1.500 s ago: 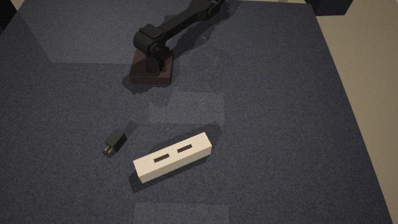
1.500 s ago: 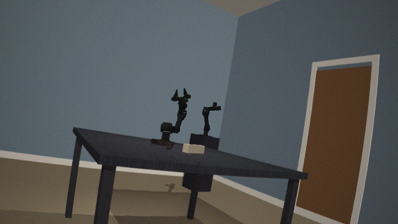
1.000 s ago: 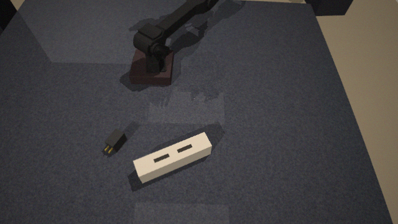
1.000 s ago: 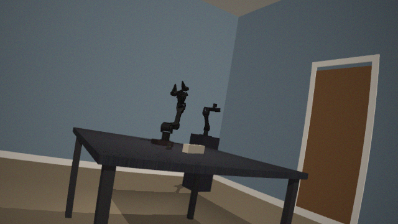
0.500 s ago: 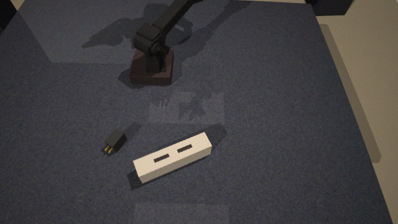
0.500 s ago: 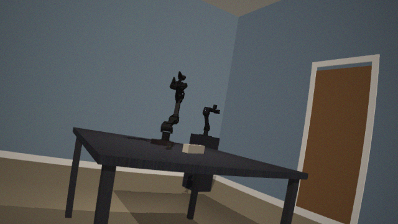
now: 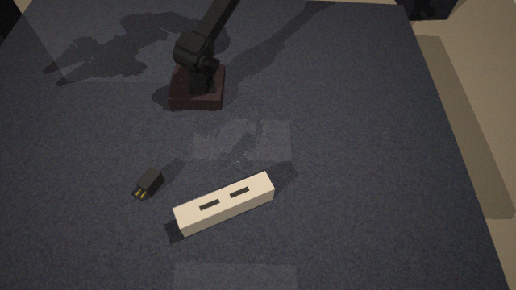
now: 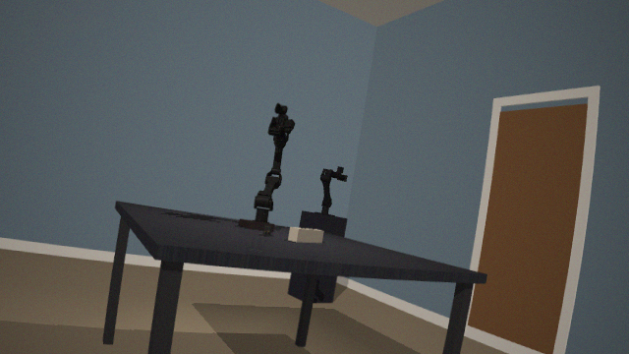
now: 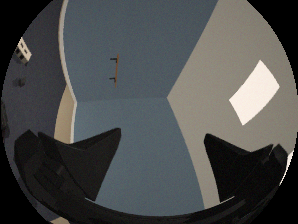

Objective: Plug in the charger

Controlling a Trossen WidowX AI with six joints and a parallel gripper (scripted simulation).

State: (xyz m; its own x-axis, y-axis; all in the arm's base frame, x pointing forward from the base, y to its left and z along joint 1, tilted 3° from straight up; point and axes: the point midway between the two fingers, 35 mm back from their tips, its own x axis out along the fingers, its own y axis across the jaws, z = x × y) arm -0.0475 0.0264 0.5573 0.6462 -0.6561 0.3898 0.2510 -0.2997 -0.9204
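My gripper tip is 330 mm short of the two-prong charger, 140 mm to the left of it and 580 mm above it.
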